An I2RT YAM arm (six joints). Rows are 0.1 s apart.
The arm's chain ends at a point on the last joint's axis. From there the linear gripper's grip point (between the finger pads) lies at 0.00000 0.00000 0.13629 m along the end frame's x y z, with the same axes.
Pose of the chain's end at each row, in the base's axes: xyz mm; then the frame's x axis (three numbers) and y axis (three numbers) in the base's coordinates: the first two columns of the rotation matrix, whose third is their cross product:
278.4 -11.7 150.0 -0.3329 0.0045 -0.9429 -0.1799 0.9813 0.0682
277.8 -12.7 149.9 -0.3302 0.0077 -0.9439 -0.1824 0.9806 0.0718
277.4 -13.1 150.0 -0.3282 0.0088 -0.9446 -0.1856 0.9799 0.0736
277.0 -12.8 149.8 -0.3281 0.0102 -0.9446 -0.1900 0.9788 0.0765
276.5 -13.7 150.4 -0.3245 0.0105 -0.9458 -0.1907 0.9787 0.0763
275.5 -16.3 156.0 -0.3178 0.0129 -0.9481 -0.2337 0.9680 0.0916
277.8 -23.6 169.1 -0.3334 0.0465 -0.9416 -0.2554 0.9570 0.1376
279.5 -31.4 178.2 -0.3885 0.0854 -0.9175 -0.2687 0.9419 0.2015
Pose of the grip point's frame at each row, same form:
404.5 14.5 105.6 -0.3329 0.0045 -0.9429 -0.1799 0.9813 0.0682
404.0 14.0 106.0 -0.3302 0.0077 -0.9439 -0.1824 0.9806 0.0718
403.6 14.1 106.4 -0.3282 0.0088 -0.9446 -0.1856 0.9799 0.0736
403.1 15.1 106.3 -0.3281 0.0102 -0.9446 -0.1900 0.9788 0.0765
402.8 14.3 107.4 -0.3245 0.0105 -0.9458 -0.1907 0.9787 0.0763
400.7 17.9 114.5 -0.3178 0.0129 -0.9481 -0.2337 0.9680 0.0916
401.5 15.4 127.2 -0.3334 0.0465 -0.9416 -0.2554 0.9570 0.1376
399.6 12.9 131.5 -0.3885 0.0854 -0.9175 -0.2687 0.9419 0.2015

